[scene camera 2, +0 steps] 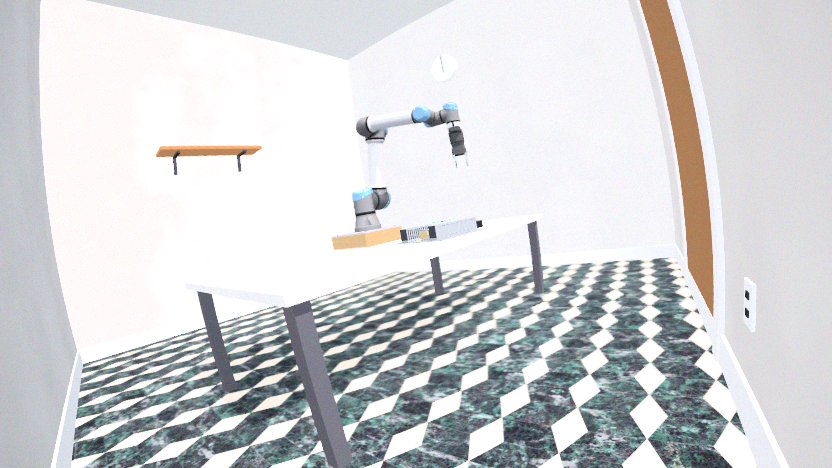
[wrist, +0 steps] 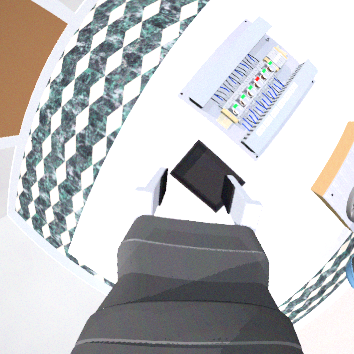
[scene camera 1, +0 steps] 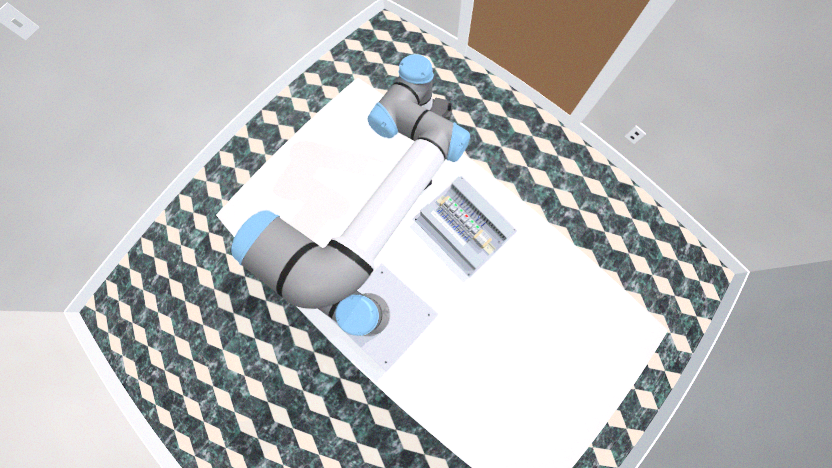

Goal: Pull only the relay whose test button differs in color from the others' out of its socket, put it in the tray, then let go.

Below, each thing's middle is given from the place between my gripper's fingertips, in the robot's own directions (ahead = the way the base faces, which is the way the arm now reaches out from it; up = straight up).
My hand is 6 cm past the panel (scene camera 1: 420,221), 23 cm to the left of it and 32 cm above it.
